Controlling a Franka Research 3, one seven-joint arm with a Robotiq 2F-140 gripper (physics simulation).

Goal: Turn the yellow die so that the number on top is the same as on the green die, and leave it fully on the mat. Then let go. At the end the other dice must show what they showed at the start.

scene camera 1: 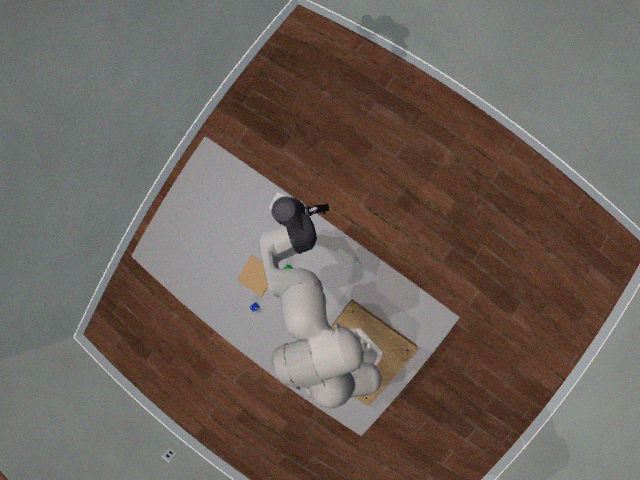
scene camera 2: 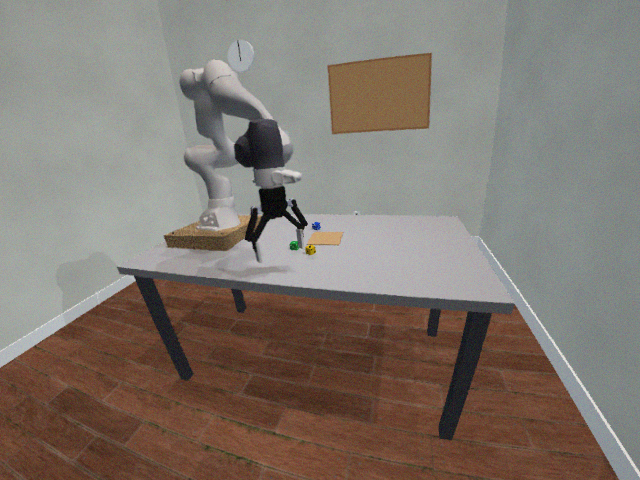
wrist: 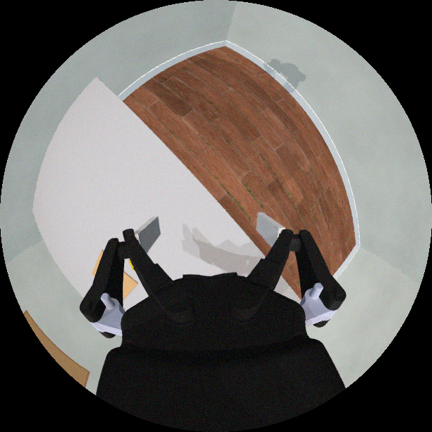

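Note:
The yellow die (scene camera 2: 310, 250) (wrist: 132, 264) stands on the table to the front right of the green die; in the wrist view a sliver of it shows behind the left finger. The green die (scene camera 1: 287, 267) (scene camera 2: 294, 245) is partly hidden by the arm in the first scene view. The blue die (scene camera 1: 254, 306) (scene camera 2: 316, 225) lies behind the mat. The tan mat (scene camera 1: 251, 275) (scene camera 2: 325, 238) (wrist: 129, 284) lies flat on the table, with no die seen on it. The numbers on top are too small to read. My gripper (scene camera 2: 279, 254) (wrist: 207, 223) is open and empty, low above the table near its front edge, left of the yellow die.
The grey table (scene camera 1: 201, 196) (scene camera 2: 403, 263) (wrist: 115, 165) ends close to the gripper, with the wooden floor (scene camera 1: 403, 170) (wrist: 225, 135) beyond. The arm's wooden base board (scene camera 1: 398, 343) (scene camera 2: 201, 241) is at the left in the second scene view. One finger is close to the green and yellow dice there.

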